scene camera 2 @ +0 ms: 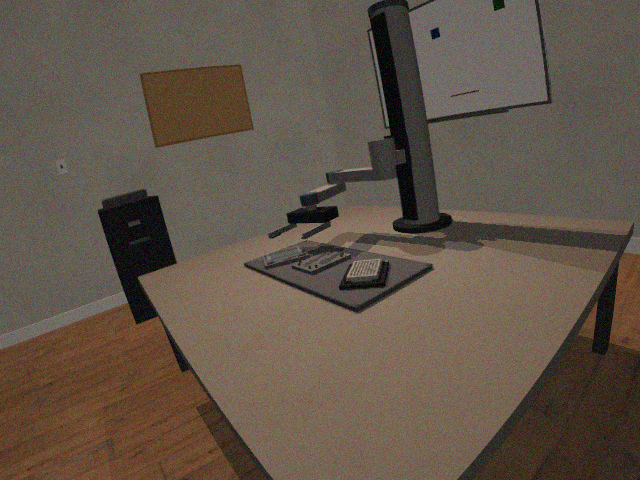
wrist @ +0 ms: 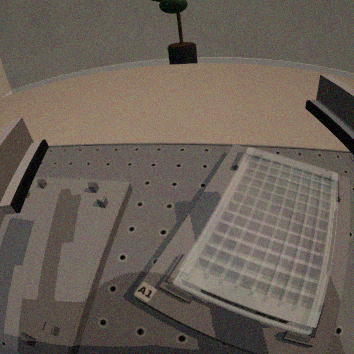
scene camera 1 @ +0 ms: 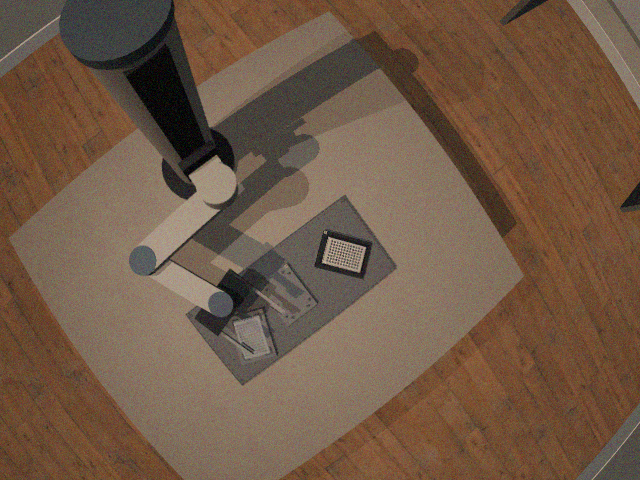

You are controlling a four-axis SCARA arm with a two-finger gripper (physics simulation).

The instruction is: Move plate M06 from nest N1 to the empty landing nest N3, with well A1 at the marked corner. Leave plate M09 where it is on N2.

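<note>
A clear welled plate (scene camera 1: 251,335) (scene camera 2: 285,256) (wrist: 265,235) sits in a grey nest (scene camera 1: 271,343) (wrist: 200,222) whose A1 tag (wrist: 145,291) is at the near left corner in the wrist view. The middle grey nest (scene camera 1: 299,302) (scene camera 2: 320,262) (wrist: 90,230) is empty, its corner pegs showing. A cream plate (scene camera 1: 344,254) (scene camera 2: 364,270) sits in a black nest (scene camera 1: 364,271) (scene camera 2: 385,273). No plate or nest number is readable. My gripper (scene camera 1: 268,333) (scene camera 2: 287,236) (wrist: 179,99) is open and empty, above the board; the clear plate lies right of centre between its fingers in the wrist view.
The nests stand on a dark perforated board (scene camera 1: 330,304) (scene camera 2: 320,289) (wrist: 145,220) on the beige table (scene camera 1: 413,310) (scene camera 2: 361,372). The arm's column (scene camera 1: 155,93) (scene camera 2: 413,113) stands behind the board. Arm shadows cross the middle nest. A black cabinet (scene camera 2: 139,258) stands beyond the table.
</note>
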